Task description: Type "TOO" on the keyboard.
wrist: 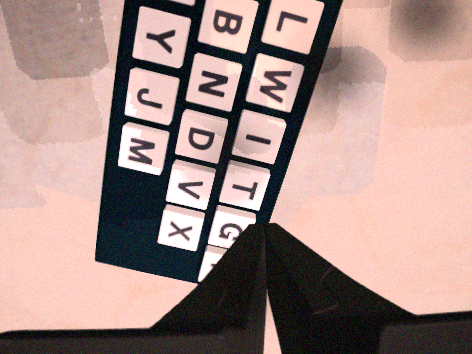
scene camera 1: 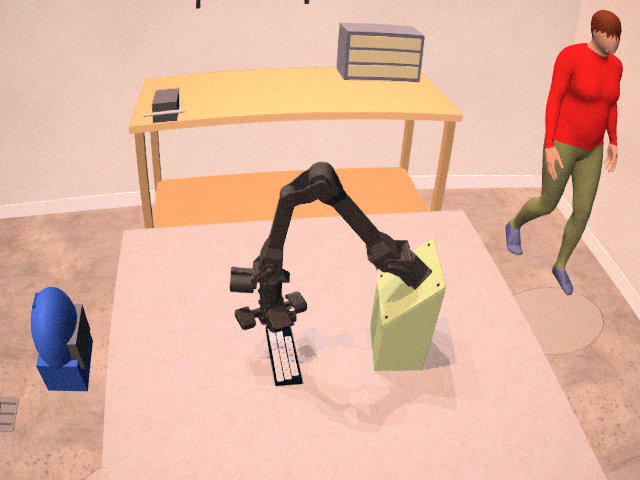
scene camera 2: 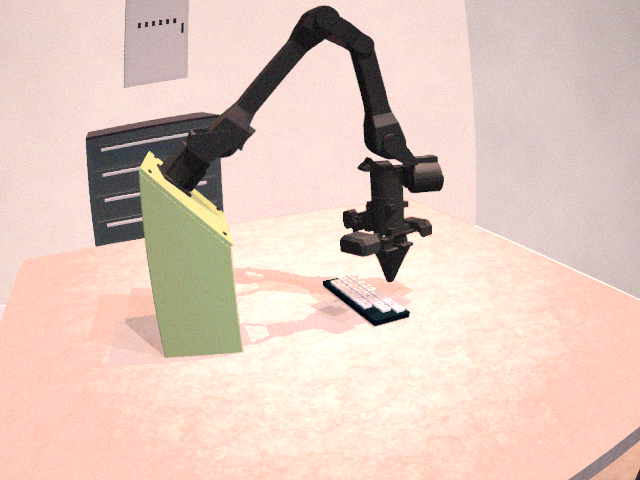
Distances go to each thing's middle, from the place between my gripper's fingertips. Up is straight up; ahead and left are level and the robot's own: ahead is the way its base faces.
Labels:
I see the key (wrist: pixel 244 185) 40 mm below my hand and 10 mm behind it.

